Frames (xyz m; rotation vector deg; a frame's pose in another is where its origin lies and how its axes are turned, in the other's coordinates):
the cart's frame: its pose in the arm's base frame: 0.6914 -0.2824 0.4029 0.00 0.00 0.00
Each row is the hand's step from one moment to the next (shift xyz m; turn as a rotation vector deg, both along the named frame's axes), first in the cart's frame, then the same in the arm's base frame.
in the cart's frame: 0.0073 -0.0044 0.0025 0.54 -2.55 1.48
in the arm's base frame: 0.0073 -0.0044 0.0025 0.54 -2.55 1.48
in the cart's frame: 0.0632 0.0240 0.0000 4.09 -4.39 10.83
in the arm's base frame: 0.0632 0.0240 0.0000 4.09 -4.39 10.83
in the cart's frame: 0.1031 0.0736 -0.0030 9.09 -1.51 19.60
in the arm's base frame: 0.1031 0.0736 -0.0030 9.09 -1.51 19.60
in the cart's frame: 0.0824 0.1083 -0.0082 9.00 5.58 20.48
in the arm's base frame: 0.0824 0.1083 -0.0082 9.00 5.58 20.48
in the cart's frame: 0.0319 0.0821 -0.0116 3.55 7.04 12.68
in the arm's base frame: 0.0319 0.0821 -0.0116 3.55 7.04 12.68
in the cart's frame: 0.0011 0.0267 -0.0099 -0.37 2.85 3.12
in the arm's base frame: 0.0011 0.0267 -0.0099 -0.37 2.85 3.12
